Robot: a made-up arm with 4 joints.
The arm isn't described. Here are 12 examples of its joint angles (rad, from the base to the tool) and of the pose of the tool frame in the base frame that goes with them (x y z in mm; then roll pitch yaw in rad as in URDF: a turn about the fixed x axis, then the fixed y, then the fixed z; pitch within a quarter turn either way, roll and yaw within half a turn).
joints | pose
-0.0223 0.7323 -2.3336 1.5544 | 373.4 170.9 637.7 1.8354 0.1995 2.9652
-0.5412 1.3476 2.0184 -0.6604 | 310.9 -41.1 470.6 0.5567 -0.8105 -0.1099
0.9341 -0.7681 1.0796 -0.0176 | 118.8 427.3 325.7 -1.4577 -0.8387 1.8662
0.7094 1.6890 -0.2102 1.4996 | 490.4 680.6 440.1 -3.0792 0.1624 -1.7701
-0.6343 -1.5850 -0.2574 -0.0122 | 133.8 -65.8 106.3 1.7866 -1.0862 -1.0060
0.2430 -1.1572 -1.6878 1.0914 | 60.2 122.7 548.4 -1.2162 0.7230 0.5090
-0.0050 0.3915 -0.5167 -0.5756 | 113.8 225.3 719.7 0.3021 0.7903 -0.3141
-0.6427 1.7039 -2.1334 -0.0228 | 521.4 -100.4 446.3 -3.0172 -0.5124 3.0381
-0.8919 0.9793 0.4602 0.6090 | 211.5 -283.6 505.4 -0.1321 0.4261 0.0529
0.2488 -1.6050 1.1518 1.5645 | 213.5 148.0 275.9 1.8231 -0.6621 -2.6130
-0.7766 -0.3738 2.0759 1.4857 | 152.4 -143.1 288.7 0.6932 -0.3920 -2.4929
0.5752 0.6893 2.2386 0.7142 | 236.8 458.2 493.8 -2.5464 -0.6582 1.6625
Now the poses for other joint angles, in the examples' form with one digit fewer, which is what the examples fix.
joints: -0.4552 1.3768 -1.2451 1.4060
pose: 490 -34 613 1.880 0.646 3.076
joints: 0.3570 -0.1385 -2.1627 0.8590
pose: 195 356 675 2.837 1.046 -2.580
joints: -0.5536 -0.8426 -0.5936 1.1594
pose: -8 -193 335 -0.510 -0.383 0.239
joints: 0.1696 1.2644 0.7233 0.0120
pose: 255 378 640 -0.798 0.194 -0.388
